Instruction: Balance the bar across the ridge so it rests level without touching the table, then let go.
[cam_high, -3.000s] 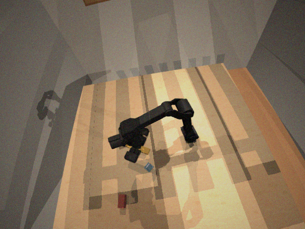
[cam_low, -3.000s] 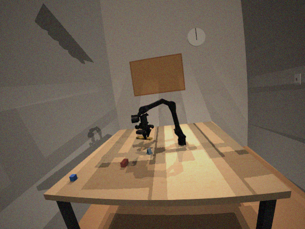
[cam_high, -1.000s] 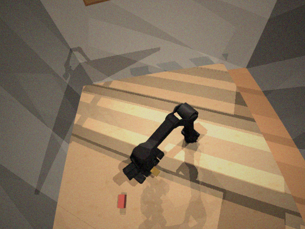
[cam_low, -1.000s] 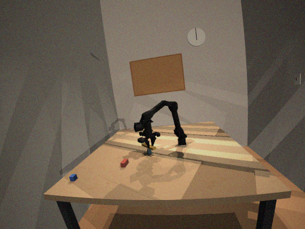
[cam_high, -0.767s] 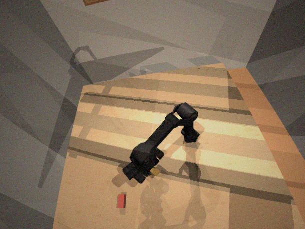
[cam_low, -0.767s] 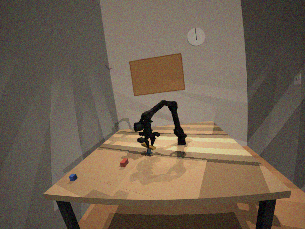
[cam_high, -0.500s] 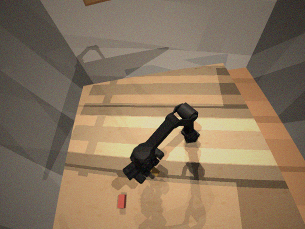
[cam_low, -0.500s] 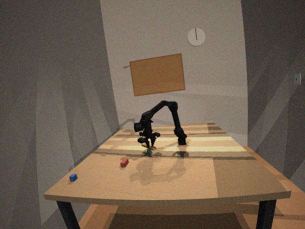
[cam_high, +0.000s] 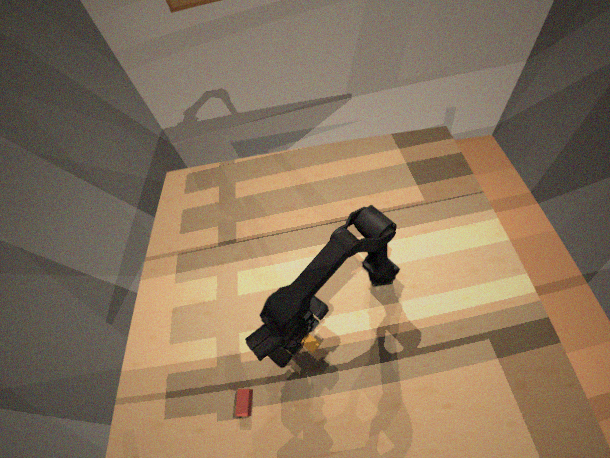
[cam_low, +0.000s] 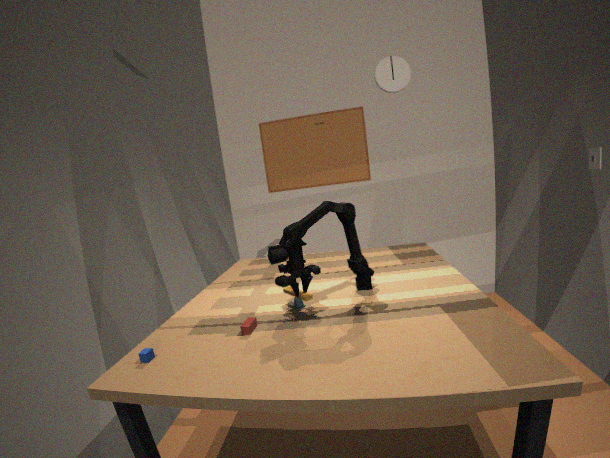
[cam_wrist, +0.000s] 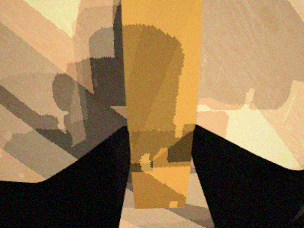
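Now: the yellow bar 20 mm ahead of my gripper tip and 20 mm to the right of it. The rest, counted from my gripper tip: red block 180 mm ahead, 150 mm to the left, 40 mm below; small blue cube 480 mm ahead, 330 mm to the left, 40 mm below.
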